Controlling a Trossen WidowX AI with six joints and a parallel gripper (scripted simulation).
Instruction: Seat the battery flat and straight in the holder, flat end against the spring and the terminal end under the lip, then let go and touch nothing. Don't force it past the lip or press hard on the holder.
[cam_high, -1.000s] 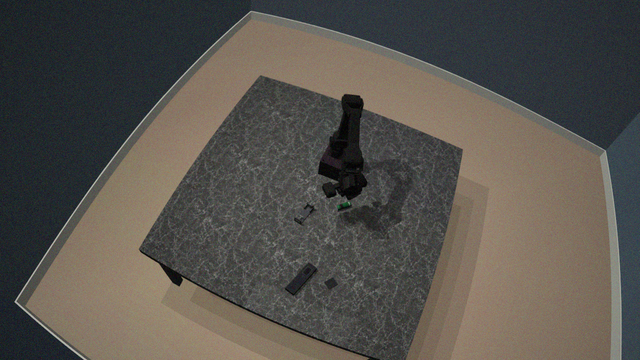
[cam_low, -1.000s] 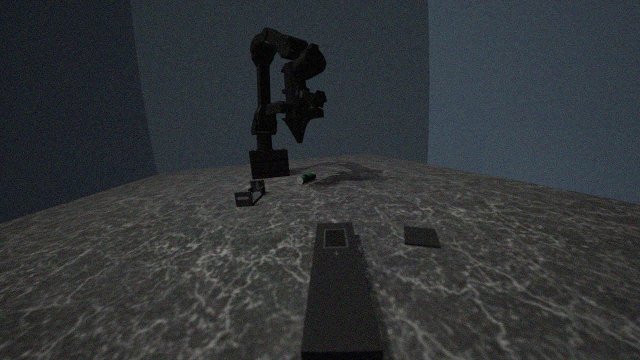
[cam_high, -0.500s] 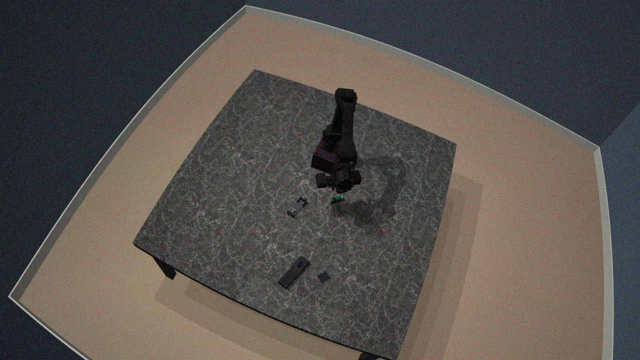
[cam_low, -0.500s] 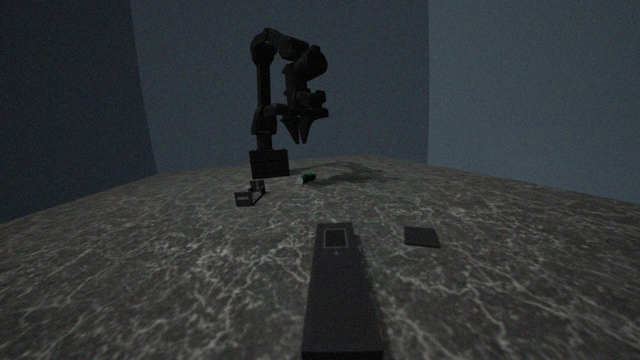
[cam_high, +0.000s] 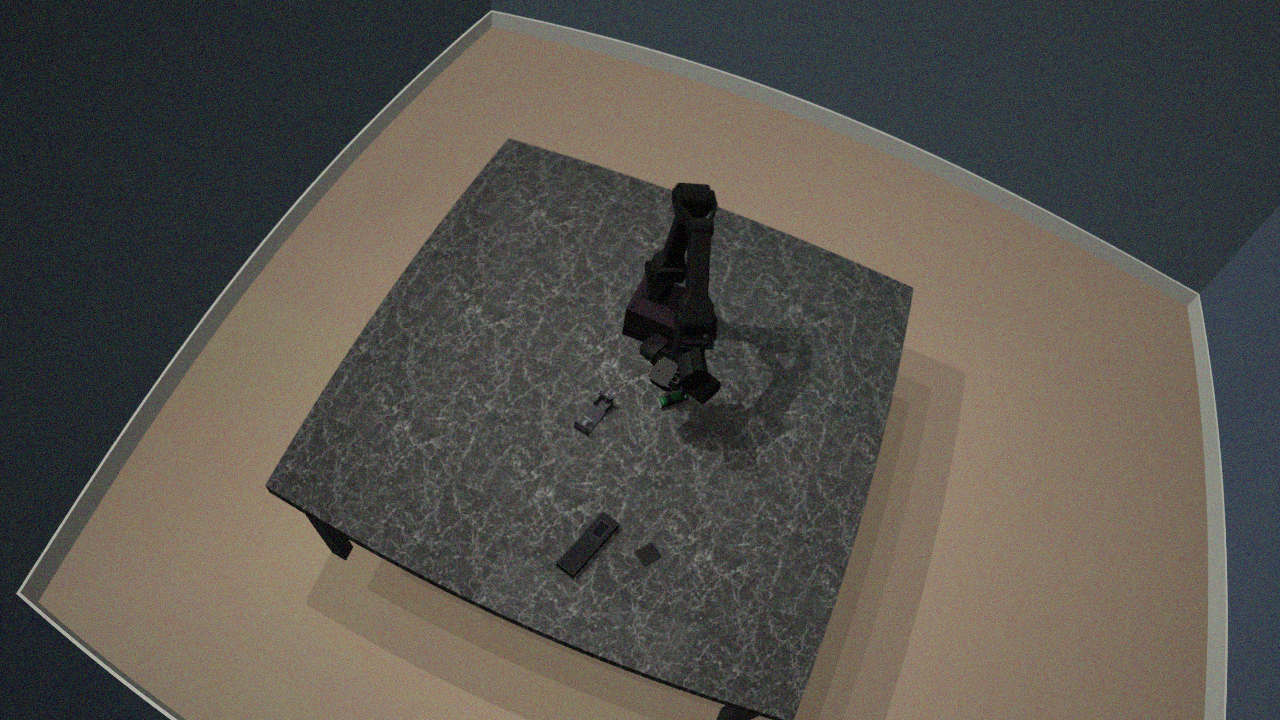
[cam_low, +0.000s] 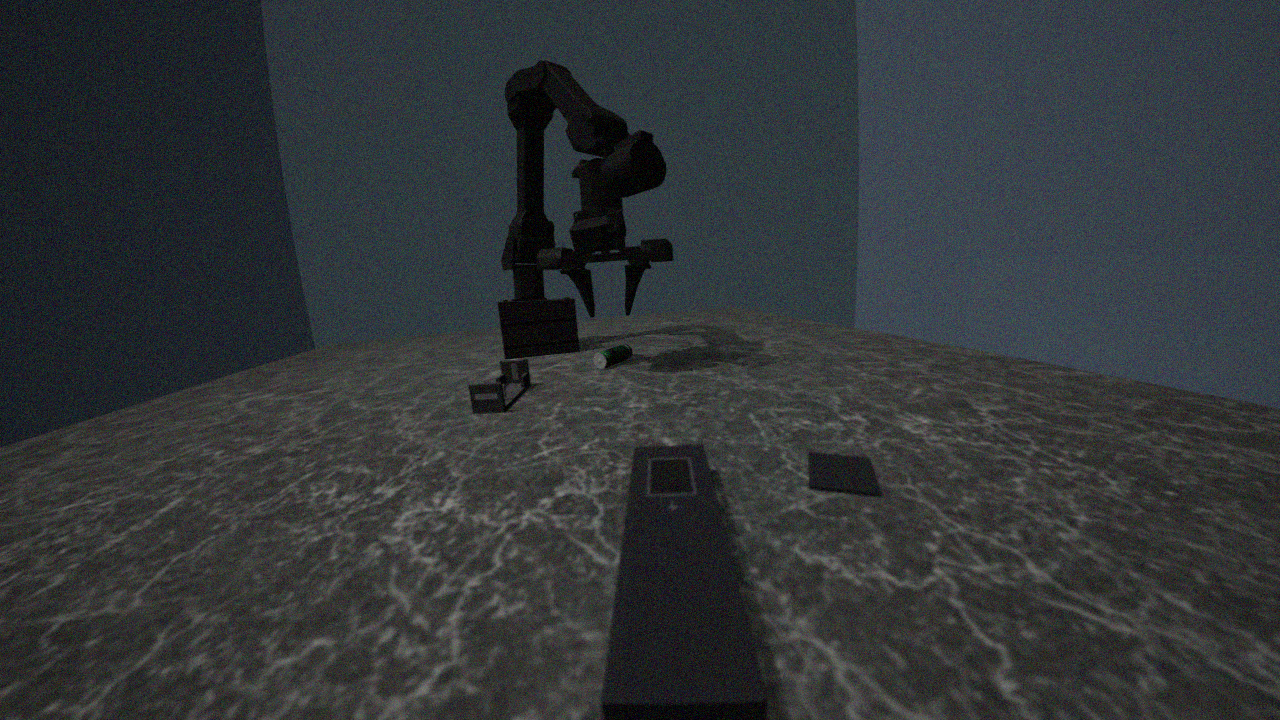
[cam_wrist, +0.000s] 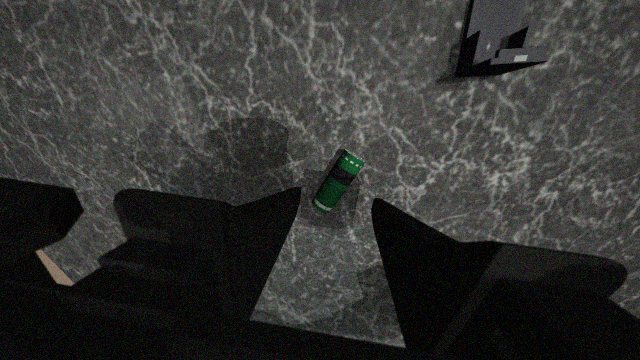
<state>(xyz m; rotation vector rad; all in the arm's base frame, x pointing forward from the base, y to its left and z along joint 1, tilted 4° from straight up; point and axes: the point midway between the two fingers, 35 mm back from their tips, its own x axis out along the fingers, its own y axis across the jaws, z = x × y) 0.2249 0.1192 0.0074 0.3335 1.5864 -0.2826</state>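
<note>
My gripper tip is 10 mm past the green battery and 60 mm above it. The rest, counted from my gripper tip: dark square plate (370 mm ahead, 80 mm to the left, 70 mm below).
</note>
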